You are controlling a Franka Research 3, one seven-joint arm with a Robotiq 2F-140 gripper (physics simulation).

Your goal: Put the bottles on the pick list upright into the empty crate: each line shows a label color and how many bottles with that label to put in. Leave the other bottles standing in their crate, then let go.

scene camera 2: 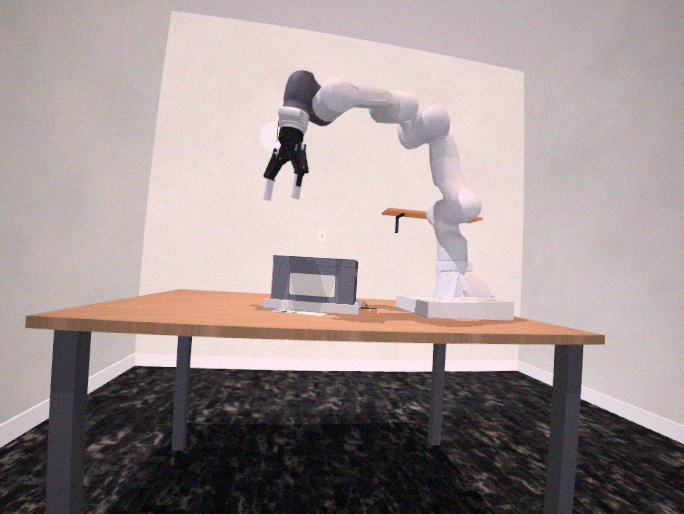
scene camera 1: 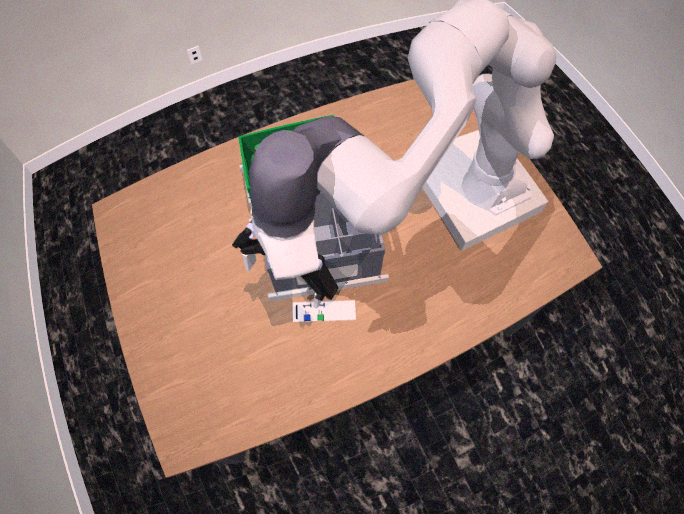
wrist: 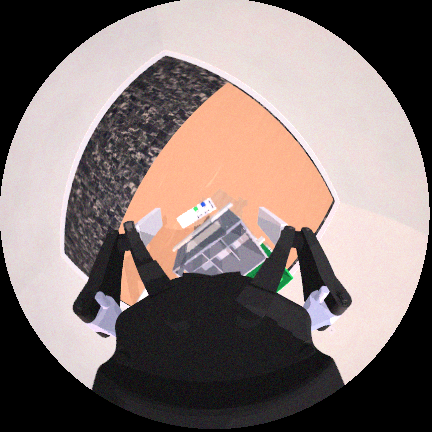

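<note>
My gripper (scene camera 1: pixel 283 280) (scene camera 2: pixel 282 193) (wrist: pixel 209 215) is open and empty. It points down, high above the grey crate's front part and the pick list. The grey crate (scene camera 1: pixel 371 262) (scene camera 2: pixel 345 281) (wrist: pixel 226 223) has dividers. The compartments that show hold no bottle; the arm hides others. The green crate (scene camera 1: pixel 262 137) (wrist: pixel 285 280) stands behind it, mostly hidden by the arm and gripper. Its bottles cannot be made out. The white pick list (scene camera 1: pixel 340 310) (scene camera 2: pixel 309 313) (wrist: pixel 187 218) lies in front of the grey crate, with a blue and a green square; its counts are too small to read surely.
A white rail (scene camera 1: pixel 359 281) runs along the grey crate's front foot. The arm's base plate (scene camera 1: pixel 450 193) (scene camera 2: pixel 464 309) stands on the table (scene camera 1: pixel 221 386) (scene camera 2: pixel 165 320) (wrist: pixel 250 140), right of the crates in the scene views. A wall shelf (scene camera 2: pixel 406 212) shows behind the arm.
</note>
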